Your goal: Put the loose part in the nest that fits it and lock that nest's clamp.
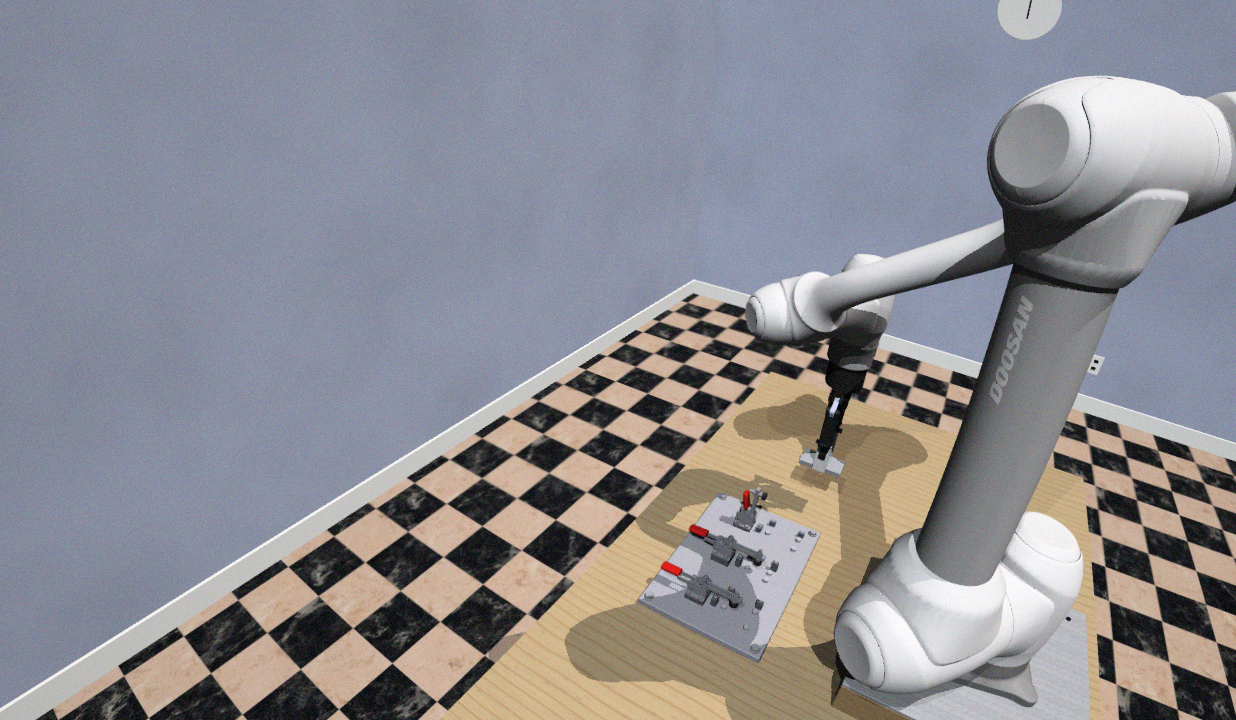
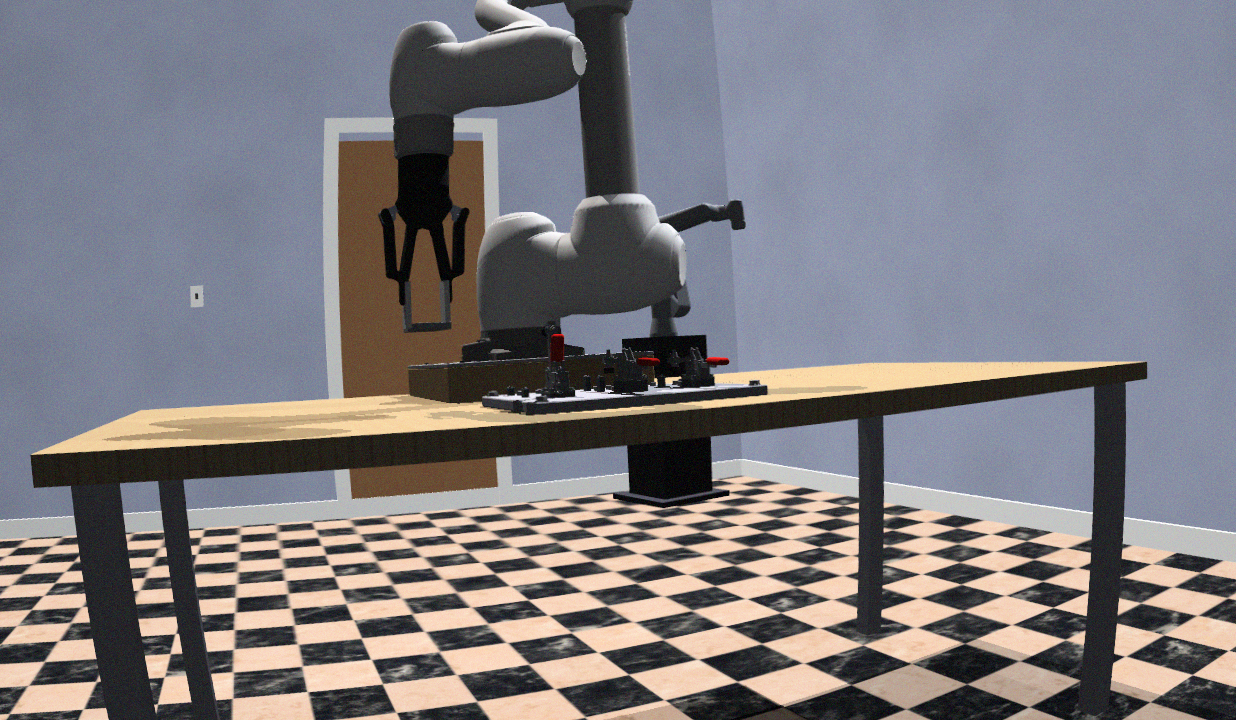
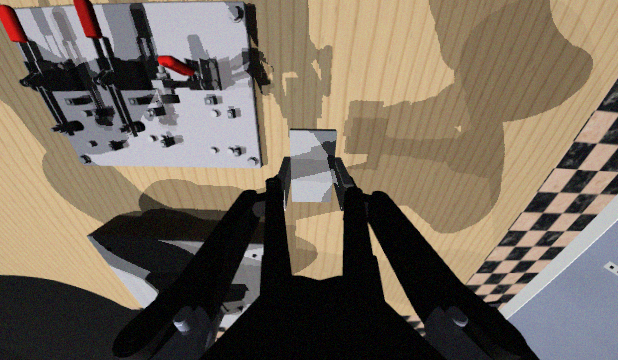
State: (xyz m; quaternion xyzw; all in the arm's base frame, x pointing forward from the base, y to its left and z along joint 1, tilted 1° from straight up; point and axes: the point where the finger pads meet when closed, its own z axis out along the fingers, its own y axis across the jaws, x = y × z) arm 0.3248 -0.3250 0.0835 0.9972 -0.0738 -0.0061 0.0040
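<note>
Right now the grey fixture plate is 110 mm ahead of my hand, 250 mm to the left of it and 140 mm below it. From my hand the other things lie so: flat grey part (30 mm below).
</note>
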